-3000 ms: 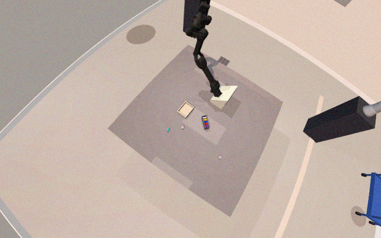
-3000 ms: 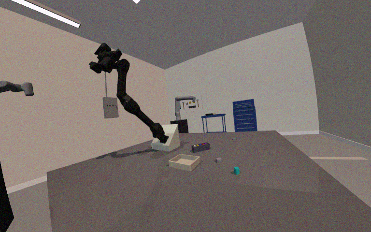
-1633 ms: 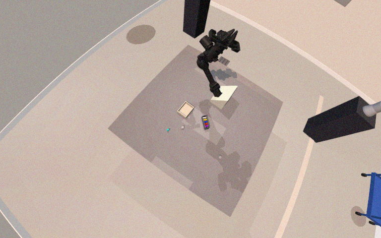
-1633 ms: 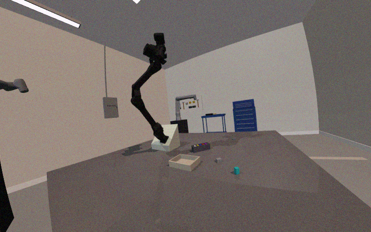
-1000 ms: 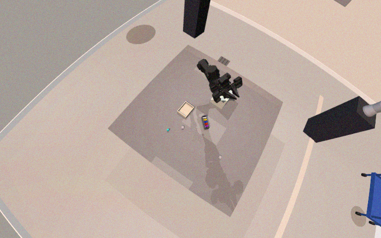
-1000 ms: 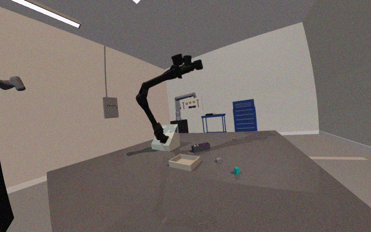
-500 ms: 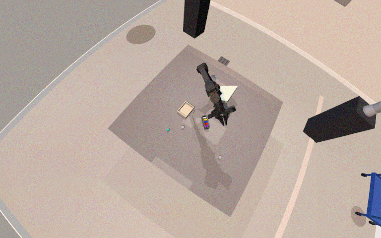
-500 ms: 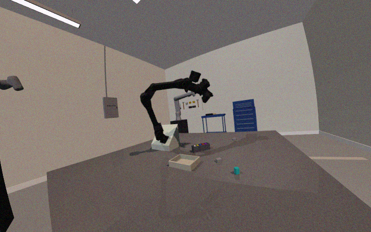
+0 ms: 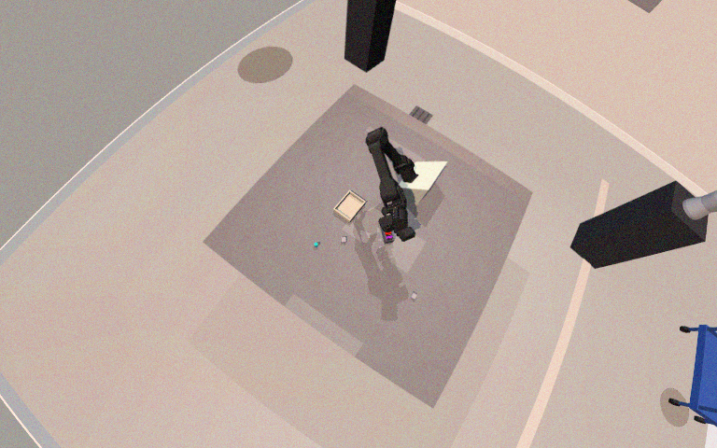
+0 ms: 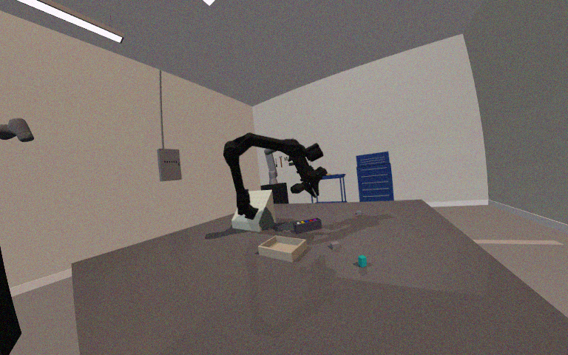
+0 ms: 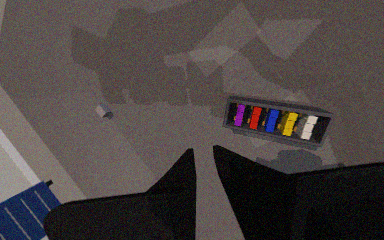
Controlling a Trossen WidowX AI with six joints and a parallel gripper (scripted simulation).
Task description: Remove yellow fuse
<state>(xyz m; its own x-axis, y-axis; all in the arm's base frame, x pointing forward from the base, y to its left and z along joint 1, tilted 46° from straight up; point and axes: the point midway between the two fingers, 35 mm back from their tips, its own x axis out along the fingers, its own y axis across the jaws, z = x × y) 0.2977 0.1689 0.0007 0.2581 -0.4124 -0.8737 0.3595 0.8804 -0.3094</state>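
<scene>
My gripper tip is 10 mm past the beige tray, 270 mm to the left of it and 140 mm above it. Also, from my gripper tip: teal block: 250 mm ahead, 260 mm to the right, 130 mm below.
</scene>
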